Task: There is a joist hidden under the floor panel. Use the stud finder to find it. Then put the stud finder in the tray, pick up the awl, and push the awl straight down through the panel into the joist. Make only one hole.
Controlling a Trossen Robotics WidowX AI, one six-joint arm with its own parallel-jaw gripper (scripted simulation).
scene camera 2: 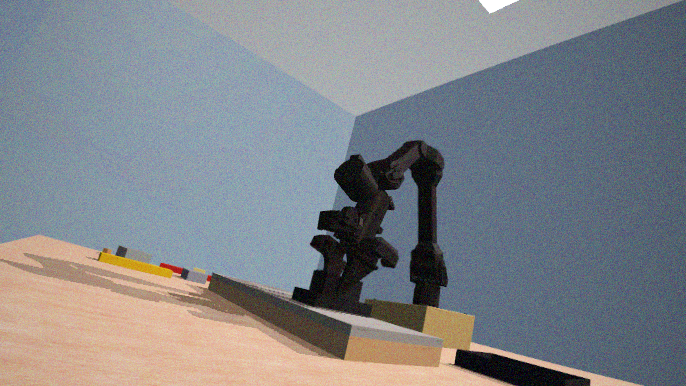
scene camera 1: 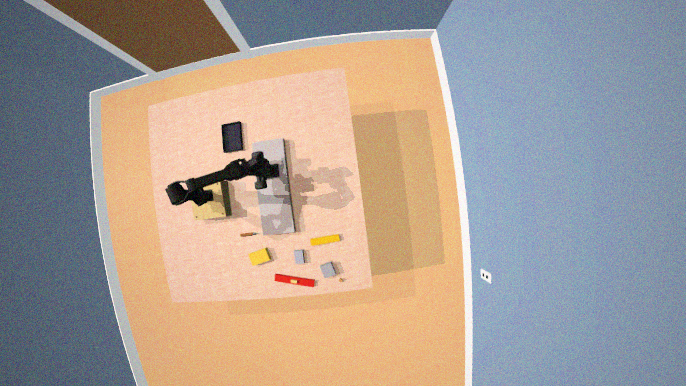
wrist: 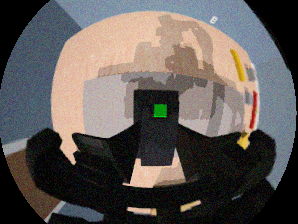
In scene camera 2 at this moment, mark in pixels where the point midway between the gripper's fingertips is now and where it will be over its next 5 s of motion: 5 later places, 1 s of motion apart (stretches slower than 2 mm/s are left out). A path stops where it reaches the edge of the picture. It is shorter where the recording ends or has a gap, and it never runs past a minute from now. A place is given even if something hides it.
My gripper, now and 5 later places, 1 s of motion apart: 330, 292; 357, 300; 366, 302; 336, 294; 311, 287; 291, 282
